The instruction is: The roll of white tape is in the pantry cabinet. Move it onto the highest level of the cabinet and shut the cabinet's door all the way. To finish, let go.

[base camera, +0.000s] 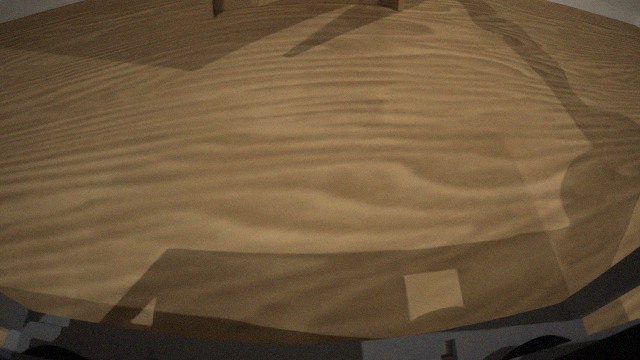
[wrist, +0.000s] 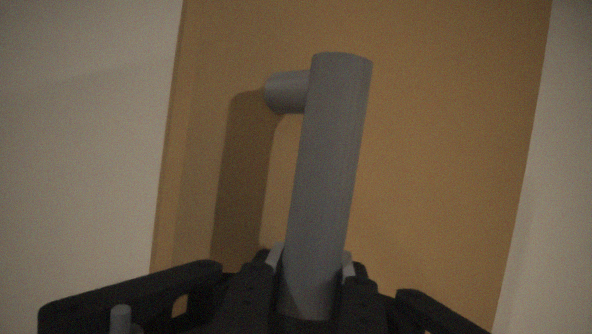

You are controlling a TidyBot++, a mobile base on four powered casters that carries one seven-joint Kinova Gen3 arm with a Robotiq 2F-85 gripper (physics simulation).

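Places are measured from the arm's base along level axes (x ahead, y left, z up), in metres.
Where they show: gripper, fingertip midpoint: [wrist: 310,264].
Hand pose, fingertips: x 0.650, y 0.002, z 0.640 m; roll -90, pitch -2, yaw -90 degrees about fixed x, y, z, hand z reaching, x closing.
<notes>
After its pixels a point has its place.
My gripper [wrist: 310,264] @[x 0.650, y 0.002, z 0.640 m] is shut on the grey bar handle [wrist: 327,165] @[x 0.609, y 0.002, z 0.694 m] in the wrist view, with one finger on each side of the bar. The handle stands out from the wooden cabinet door [wrist: 440,150] @[x 0.785, y -0.098, z 0.714 m], which fills the middle of the wrist view and has the handle's shadow to the left of the bar. How far the door stands open cannot be told. The roll of white tape and the cabinet's highest level do not show in either view.
In the base camera view, the foot of a wooden cabinet [base camera: 392,4] @[x 1.075, y -0.283, z -0.389 m] shows at the top edge, beyond the wood-grain floor [base camera: 300,150] @[x 0.441, y -0.008, z -0.396 m]. Parts of the grey robot base [base camera: 280,350] @[x 0.146, y 0.013, z -0.287 m] show along the bottom. Pale wall [wrist: 80,125] @[x 1.448, y 0.779, z 0.663 m] shows beside the door.
</notes>
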